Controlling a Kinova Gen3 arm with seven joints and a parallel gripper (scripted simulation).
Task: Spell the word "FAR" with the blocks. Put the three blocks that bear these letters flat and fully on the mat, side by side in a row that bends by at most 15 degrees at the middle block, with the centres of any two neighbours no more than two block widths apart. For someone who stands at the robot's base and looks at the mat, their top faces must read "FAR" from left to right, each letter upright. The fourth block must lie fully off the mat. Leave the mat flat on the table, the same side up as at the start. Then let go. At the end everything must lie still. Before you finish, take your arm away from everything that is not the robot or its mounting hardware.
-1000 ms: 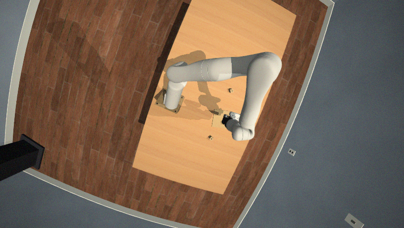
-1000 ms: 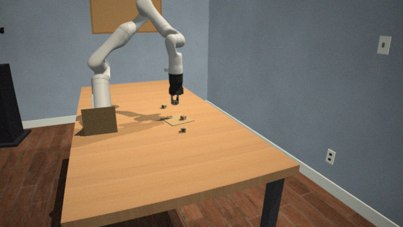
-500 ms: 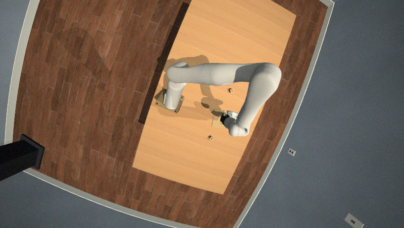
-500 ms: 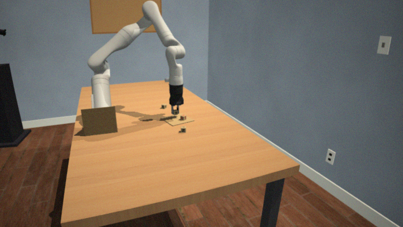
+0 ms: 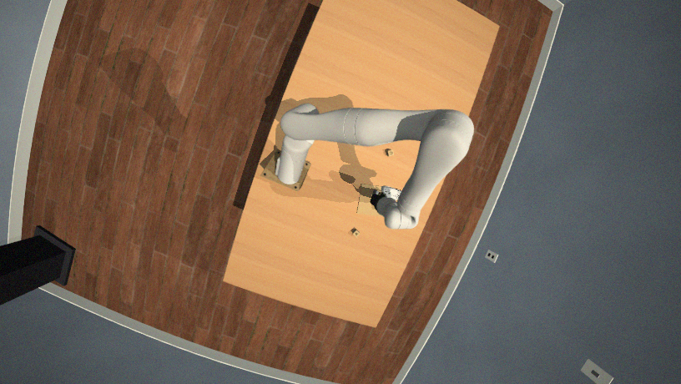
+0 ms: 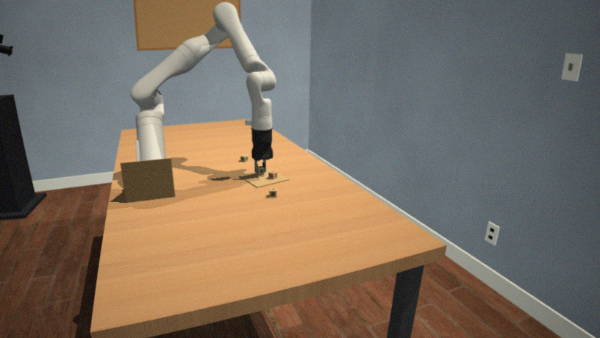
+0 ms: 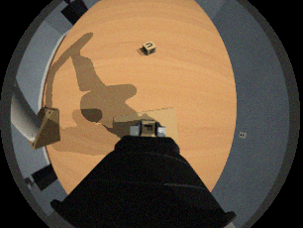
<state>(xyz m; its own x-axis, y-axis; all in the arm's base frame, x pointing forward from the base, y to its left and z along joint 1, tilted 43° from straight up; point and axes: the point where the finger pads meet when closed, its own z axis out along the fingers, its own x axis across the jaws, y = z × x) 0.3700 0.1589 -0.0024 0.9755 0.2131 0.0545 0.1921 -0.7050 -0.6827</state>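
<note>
My hand is 1 cm short of the tan mat, 4 cm to the left of it and 3 cm above it.
</note>
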